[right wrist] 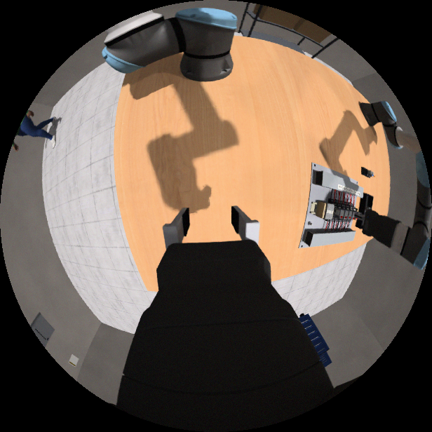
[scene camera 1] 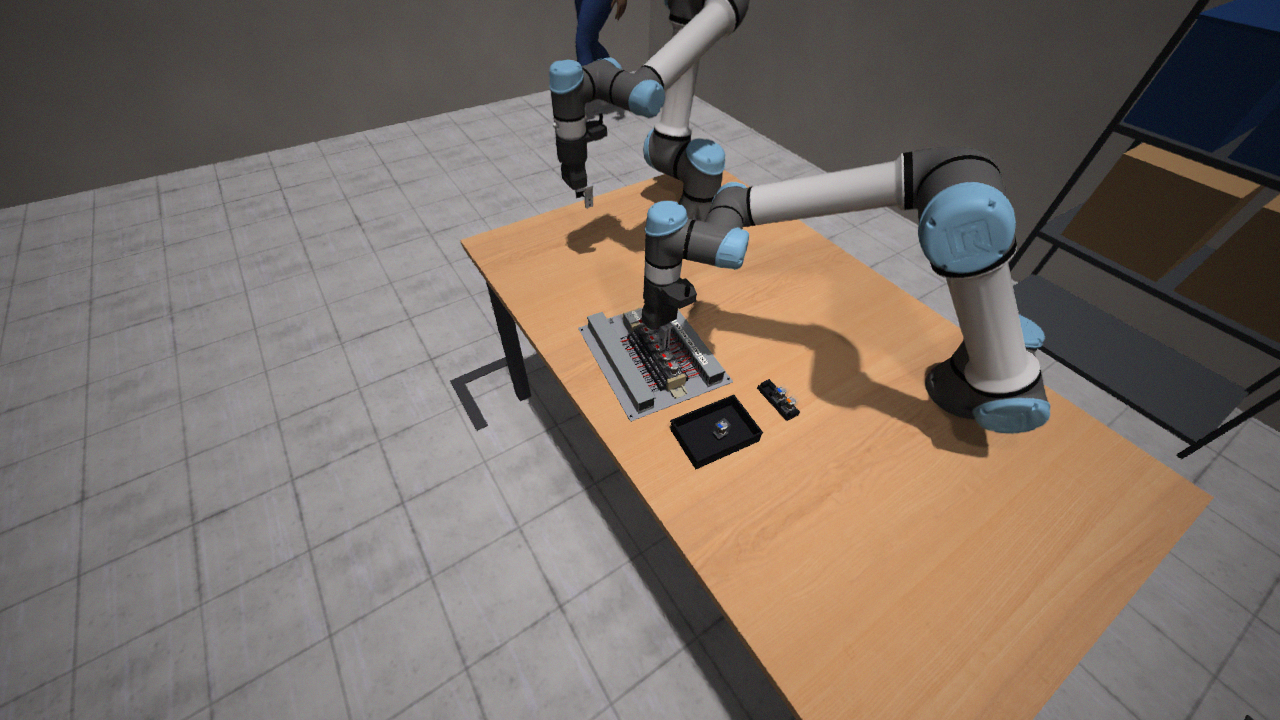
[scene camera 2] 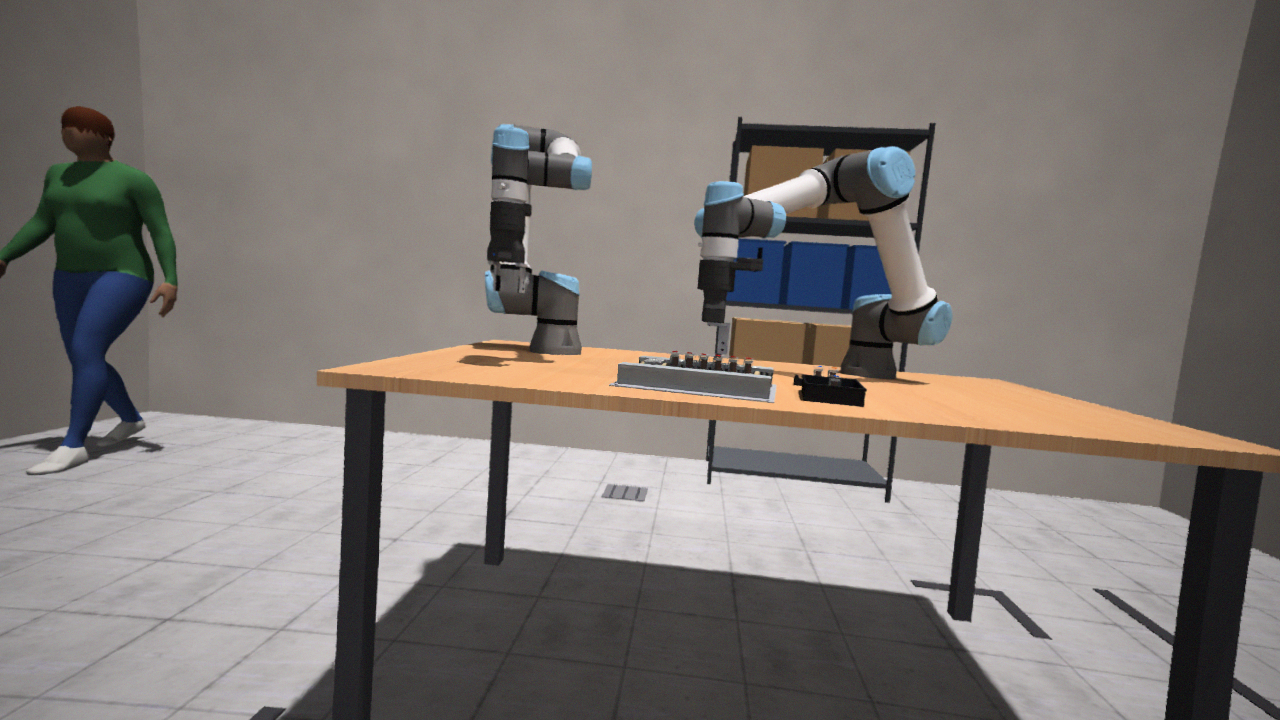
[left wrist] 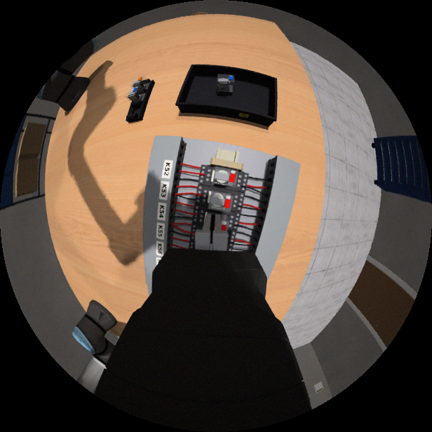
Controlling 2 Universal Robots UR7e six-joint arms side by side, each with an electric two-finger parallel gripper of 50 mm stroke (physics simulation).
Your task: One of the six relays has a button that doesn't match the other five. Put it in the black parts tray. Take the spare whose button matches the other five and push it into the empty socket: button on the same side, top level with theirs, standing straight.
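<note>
In the left wrist view, relays with red buttons on the right sit in the socket row; a third is partly behind my left fingers. In scene camera 2 several relay tops look roughly level. A blue-button relay lies in the black parts tray. The black spare holder bears a blue-button relay and an orange-button relay. My left gripper is shut, empty, low over the relay row. My right gripper is open, empty, high above the table's far end.
The grey panel has tall side ducts, red and black wires and labels such as K52. A beige block ends the row. A shelf rack stands behind the table. A person walks at the left.
</note>
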